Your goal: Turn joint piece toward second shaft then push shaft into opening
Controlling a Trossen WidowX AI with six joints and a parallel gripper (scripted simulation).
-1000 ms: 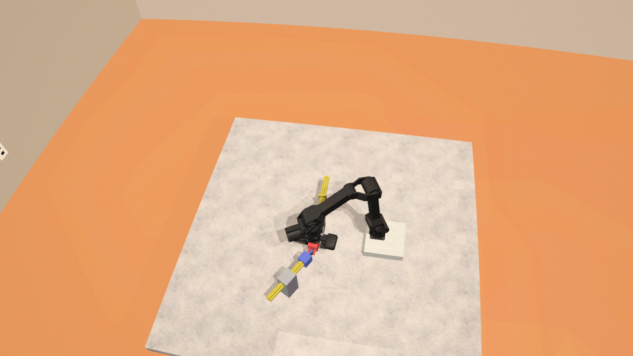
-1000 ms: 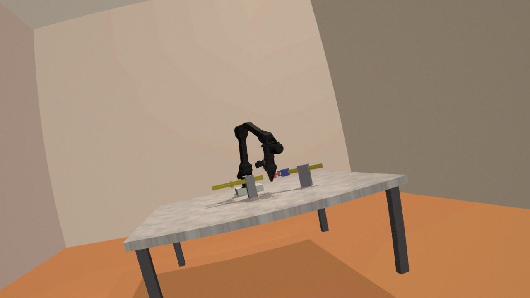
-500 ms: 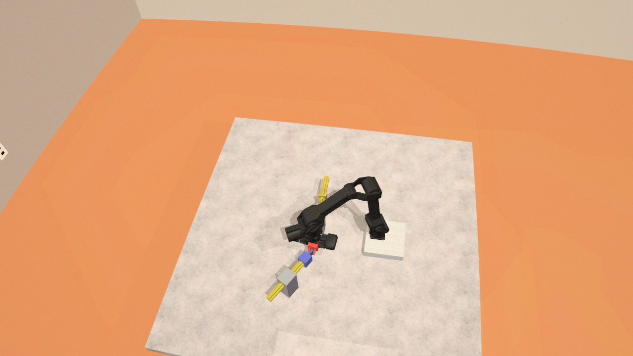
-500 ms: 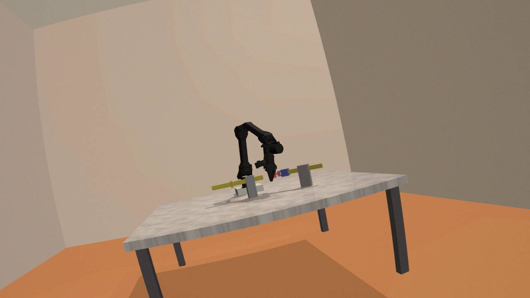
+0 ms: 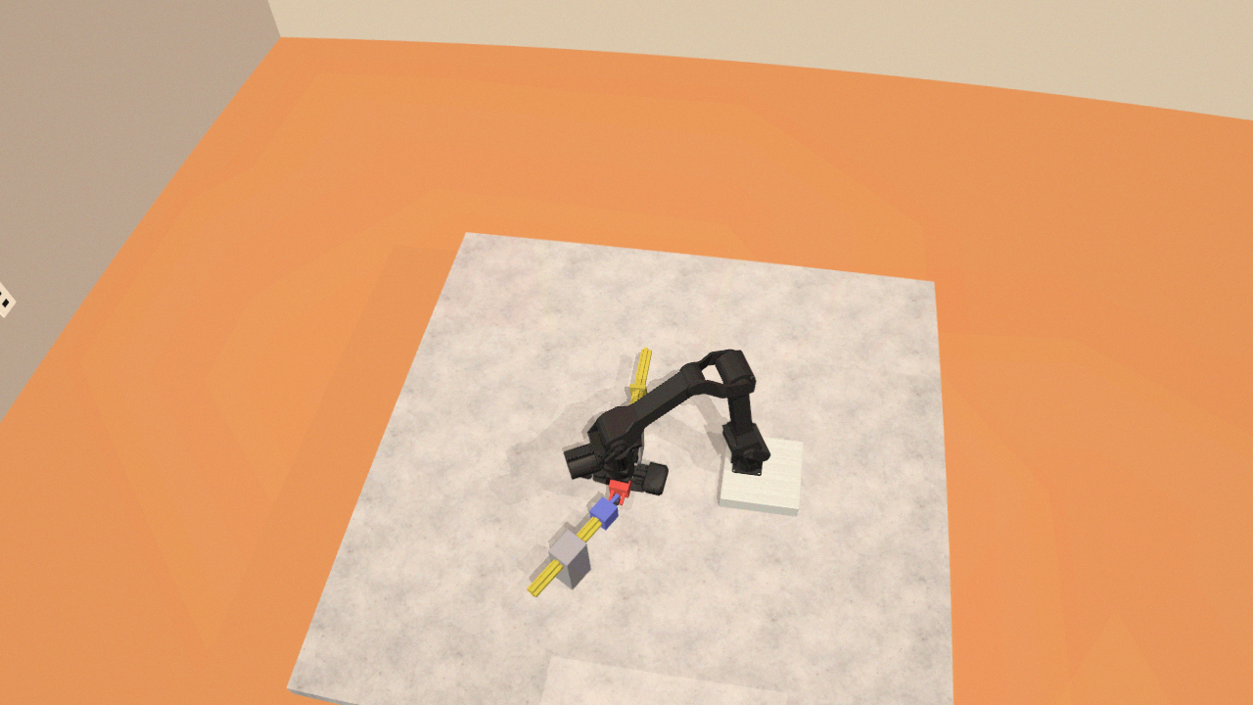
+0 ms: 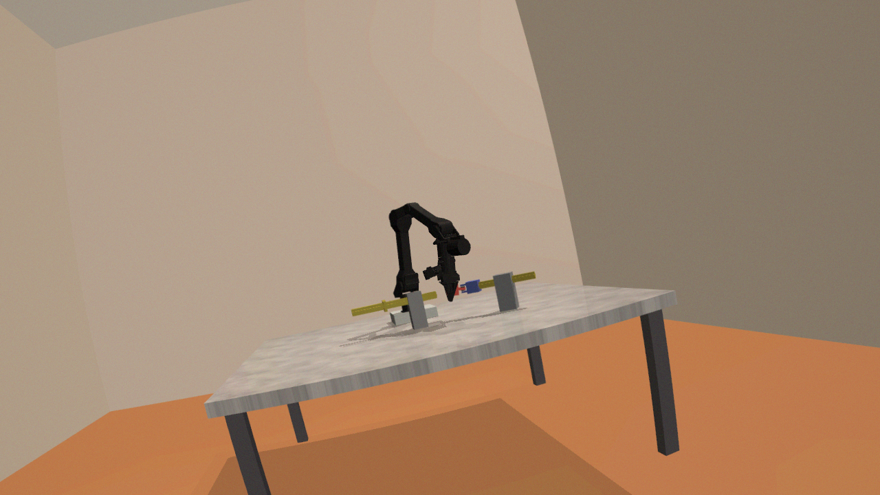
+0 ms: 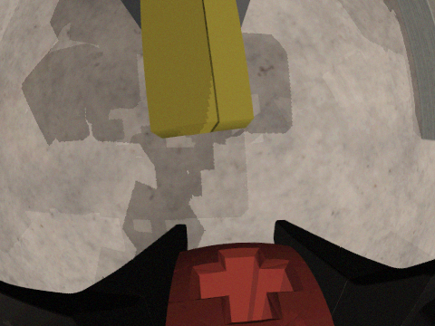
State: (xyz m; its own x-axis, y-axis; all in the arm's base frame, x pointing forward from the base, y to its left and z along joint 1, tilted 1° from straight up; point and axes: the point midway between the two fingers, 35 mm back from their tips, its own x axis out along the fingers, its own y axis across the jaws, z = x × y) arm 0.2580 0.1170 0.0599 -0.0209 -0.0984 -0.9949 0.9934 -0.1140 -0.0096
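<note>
Right now my gripper tip is 20 mm to the right of the red joint piece and 40 mm below it.
</note>
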